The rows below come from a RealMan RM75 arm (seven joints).
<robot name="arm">
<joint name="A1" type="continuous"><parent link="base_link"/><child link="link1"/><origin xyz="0.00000 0.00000 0.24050" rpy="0.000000 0.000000 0.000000"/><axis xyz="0 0 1"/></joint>
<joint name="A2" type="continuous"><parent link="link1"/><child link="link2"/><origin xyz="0.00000 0.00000 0.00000" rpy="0.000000 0.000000 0.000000"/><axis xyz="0 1 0"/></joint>
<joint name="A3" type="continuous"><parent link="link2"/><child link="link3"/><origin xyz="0.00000 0.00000 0.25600" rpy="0.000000 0.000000 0.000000"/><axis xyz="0 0 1"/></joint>
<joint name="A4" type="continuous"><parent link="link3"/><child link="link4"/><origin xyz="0.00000 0.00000 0.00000" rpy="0.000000 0.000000 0.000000"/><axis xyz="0 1 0"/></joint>
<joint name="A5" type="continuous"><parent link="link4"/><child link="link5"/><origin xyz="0.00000 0.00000 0.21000" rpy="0.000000 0.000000 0.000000"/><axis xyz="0 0 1"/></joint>
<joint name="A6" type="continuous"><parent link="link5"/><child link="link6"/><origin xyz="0.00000 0.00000 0.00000" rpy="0.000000 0.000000 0.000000"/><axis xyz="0 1 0"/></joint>
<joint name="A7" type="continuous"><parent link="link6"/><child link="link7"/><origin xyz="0.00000 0.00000 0.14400" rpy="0.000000 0.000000 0.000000"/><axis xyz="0 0 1"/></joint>
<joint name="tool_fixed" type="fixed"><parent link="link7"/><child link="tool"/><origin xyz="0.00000 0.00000 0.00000" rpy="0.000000 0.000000 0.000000"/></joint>
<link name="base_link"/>
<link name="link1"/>
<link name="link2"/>
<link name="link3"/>
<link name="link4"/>
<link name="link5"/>
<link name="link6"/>
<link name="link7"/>
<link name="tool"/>
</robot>
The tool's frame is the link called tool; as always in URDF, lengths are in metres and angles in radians. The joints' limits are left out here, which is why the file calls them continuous.
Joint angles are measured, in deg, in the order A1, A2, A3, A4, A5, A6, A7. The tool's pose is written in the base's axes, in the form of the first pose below.
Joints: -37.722, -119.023, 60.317, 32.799, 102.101, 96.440, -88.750
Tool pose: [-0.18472 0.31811 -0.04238], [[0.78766 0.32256 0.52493], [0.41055 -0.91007 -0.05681], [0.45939 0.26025 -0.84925]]
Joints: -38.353, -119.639, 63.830, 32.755, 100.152, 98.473, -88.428
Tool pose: [-0.17353 0.30889 -0.04963], [[0.79962 0.26647 0.53815], [0.39509 -0.90833 -0.13729], [0.45223 0.32240 -0.83159]]
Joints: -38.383, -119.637, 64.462, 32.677, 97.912, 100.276, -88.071
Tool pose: [-0.16798 0.30589 -0.04695], [[0.78554 0.23719 0.57155], [0.38950 -0.90723 -0.15883], [0.48085 0.34738 -0.80505]]
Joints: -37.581, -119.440, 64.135, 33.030, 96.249, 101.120, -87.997
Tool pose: [-0.16856 0.30518 -0.04177], [[0.76549 0.23487 0.59905], [0.39227 -0.90833 -0.14512], [0.51006 0.34607 -0.78745]]
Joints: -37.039, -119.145, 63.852, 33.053, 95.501, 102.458, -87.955
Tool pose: [-0.17029 0.30282 -0.03732], [[0.75424 0.22941 0.61521], [0.39645 -0.90602 -0.14819], [0.52339 0.35567 -0.77431]]
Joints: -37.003, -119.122, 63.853, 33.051, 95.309, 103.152, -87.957
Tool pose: [-0.16978 0.30142 -0.03629], [[0.75203 0.22218 0.62055], [0.39675 -0.90440 -0.15702], [0.52634 0.36429 -0.76829]]
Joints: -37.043, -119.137, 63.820, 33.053, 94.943, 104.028, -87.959
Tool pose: [-0.16831 0.29999 -0.03499], [[0.74804 0.21108 0.62919], [0.39605 -0.90273 -0.16802], [0.53252 0.37488 -0.75887]]
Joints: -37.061, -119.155, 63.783, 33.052, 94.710, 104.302, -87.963
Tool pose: [-0.16757 0.29969 -0.03444], [[0.74532 0.20725 0.63368], [0.39579 -0.90240 -0.17038], [0.53652 0.37779 -0.75460]]
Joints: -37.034, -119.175, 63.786, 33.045, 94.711, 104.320, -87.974
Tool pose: [-0.16763 0.29950 -0.03455], [[0.74493 0.20758 0.63403], [0.39654 -0.90203 -0.17057], [0.53651 0.37848 -0.75426]]
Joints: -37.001, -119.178, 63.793, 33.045, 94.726, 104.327, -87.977
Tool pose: [-0.16782 0.29935 -0.03460], [[0.74487 0.20806 0.63394], [0.39705 -0.90181 -0.17055], [0.53621 0.37874 -0.75434]]
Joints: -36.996, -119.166, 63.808, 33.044, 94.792, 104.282, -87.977
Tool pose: [-0.16804 0.29937 -0.03469], [[0.74570 0.20884 0.63270], [0.39713 -0.90181 -0.17040], [0.53499 0.37833 -0.75542]]
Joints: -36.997, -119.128, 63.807, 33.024, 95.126, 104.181, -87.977
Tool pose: [-0.16888 0.29933 -0.03504], [[0.74916 0.21132 0.62778], [0.39754 -0.90152 -0.17094], [0.52984 0.37763 -0.75939]]
